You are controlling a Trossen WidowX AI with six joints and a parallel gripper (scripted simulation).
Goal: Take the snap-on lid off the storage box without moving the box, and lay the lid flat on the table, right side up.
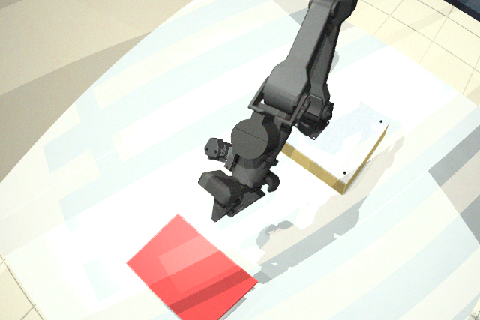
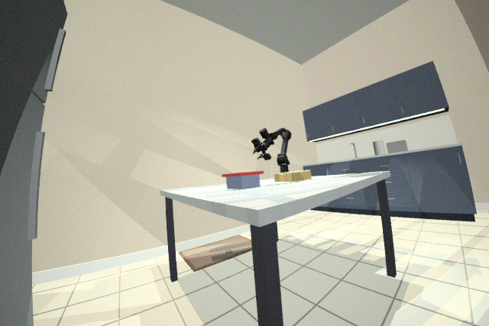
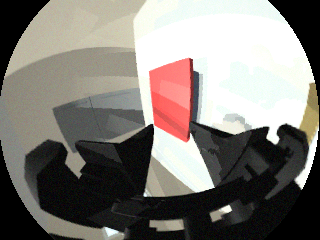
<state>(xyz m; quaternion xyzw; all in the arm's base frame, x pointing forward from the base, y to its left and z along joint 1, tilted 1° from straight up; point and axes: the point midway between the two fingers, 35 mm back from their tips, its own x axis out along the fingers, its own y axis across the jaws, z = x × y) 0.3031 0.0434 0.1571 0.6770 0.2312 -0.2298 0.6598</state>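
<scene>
The red lid lies 120 mm ahead of my gripper tip and 110 mm below it. Round my gripper tip: storage box 160 mm below, 120 mm ahead.
</scene>
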